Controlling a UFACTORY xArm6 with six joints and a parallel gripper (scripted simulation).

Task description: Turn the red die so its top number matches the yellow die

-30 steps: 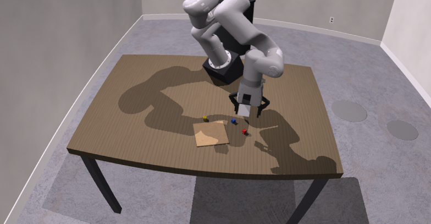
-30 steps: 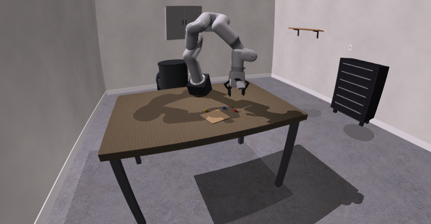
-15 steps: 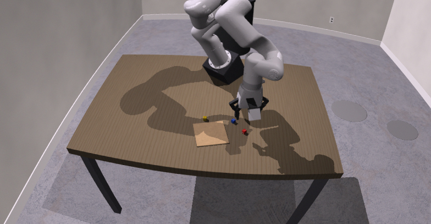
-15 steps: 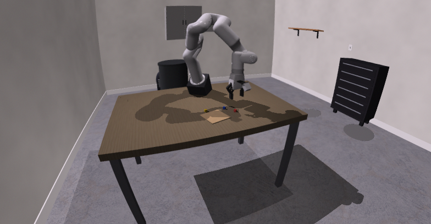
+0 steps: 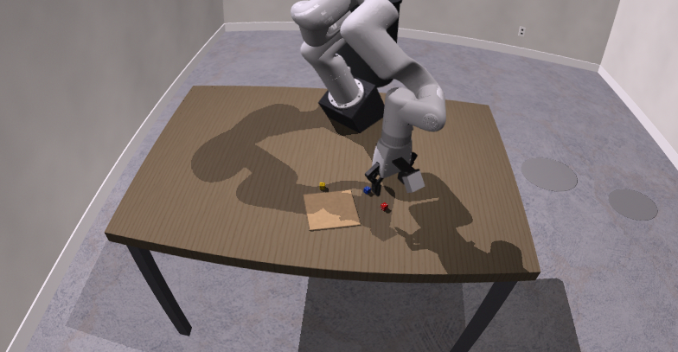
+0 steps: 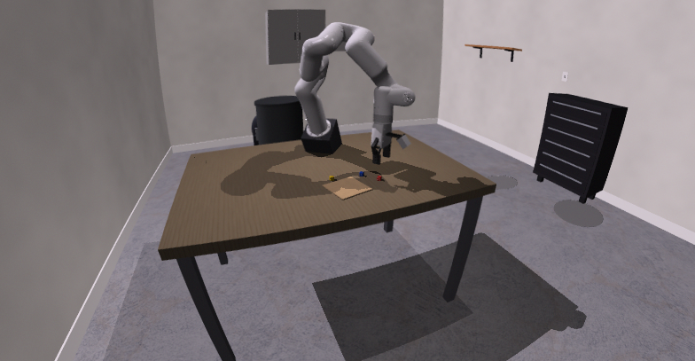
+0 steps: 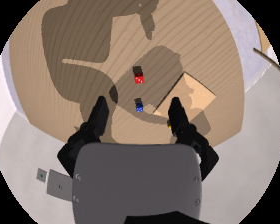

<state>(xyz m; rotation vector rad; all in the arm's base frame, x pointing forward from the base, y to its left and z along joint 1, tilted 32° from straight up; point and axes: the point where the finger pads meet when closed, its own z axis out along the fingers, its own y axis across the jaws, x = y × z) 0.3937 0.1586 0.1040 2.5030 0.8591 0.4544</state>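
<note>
My hand is 9 cm above the red die. The rest, counted from my hand: tan mat: 16 cm to the right, 10 cm below, 1 cm ahead; yellow die: 18 cm to the right, 9 cm below, 8 cm behind; blue die: 9 cm below, 7 cm behind, 5 cm to the right.
</note>
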